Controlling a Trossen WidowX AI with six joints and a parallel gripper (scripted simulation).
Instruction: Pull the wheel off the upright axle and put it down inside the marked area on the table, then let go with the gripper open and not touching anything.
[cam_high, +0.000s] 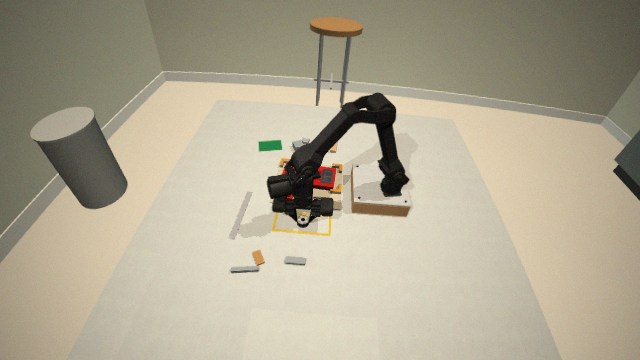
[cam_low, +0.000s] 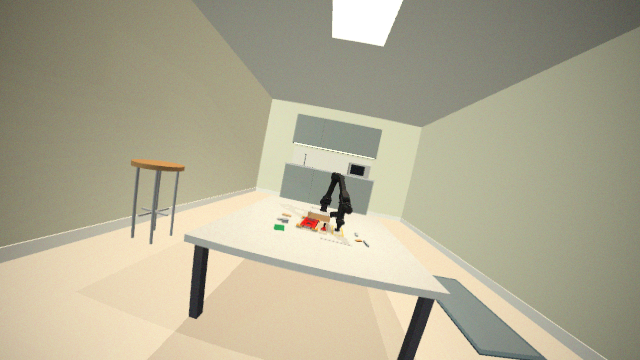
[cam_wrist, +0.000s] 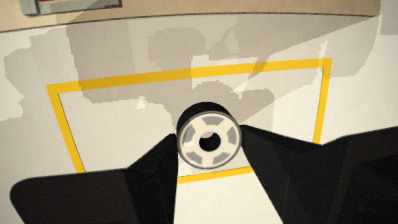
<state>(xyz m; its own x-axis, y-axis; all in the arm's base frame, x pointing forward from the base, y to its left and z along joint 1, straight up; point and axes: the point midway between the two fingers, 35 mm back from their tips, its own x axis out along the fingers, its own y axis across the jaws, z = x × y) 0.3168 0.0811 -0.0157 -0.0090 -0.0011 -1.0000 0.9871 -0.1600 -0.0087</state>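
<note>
The wheel lies right at my gripper tip. Also, from my gripper tip: green tile: 120 mm ahead, 430 mm to the right, 10 mm below.
</note>
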